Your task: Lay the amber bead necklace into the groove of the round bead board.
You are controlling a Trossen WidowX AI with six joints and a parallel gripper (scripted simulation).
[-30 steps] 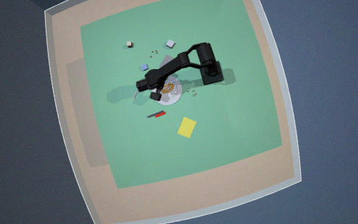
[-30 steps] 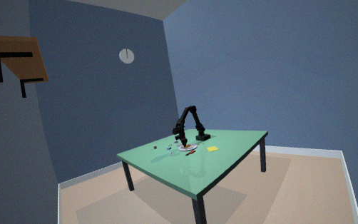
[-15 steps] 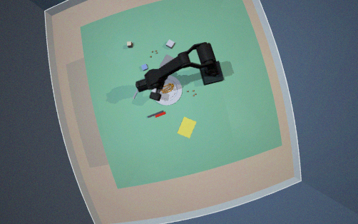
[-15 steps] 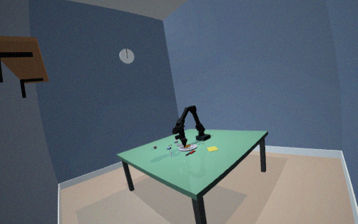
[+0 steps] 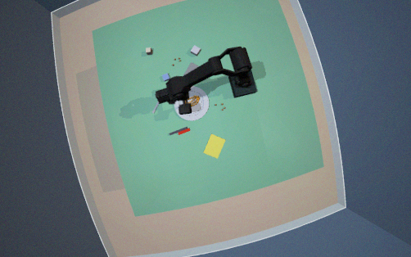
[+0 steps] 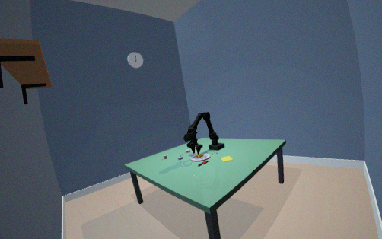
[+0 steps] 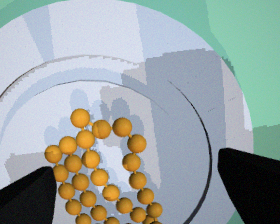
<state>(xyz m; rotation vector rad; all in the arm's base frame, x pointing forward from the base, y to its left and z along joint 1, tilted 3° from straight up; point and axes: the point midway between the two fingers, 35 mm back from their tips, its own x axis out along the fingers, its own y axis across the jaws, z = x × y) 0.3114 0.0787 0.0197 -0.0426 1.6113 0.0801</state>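
Right now the round grey bead board is 4 cm below my gripper tip, 3 cm behind it and 2 cm to the left of it. Round my gripper tip: grey rod (17 cm ahead, 5 cm below, 1 cm to the left); then blue block (14 cm to the right, 12 cm ahead, 4 cm below); then grey plate (16 cm to the right, 5 cm below, 4 cm behind).
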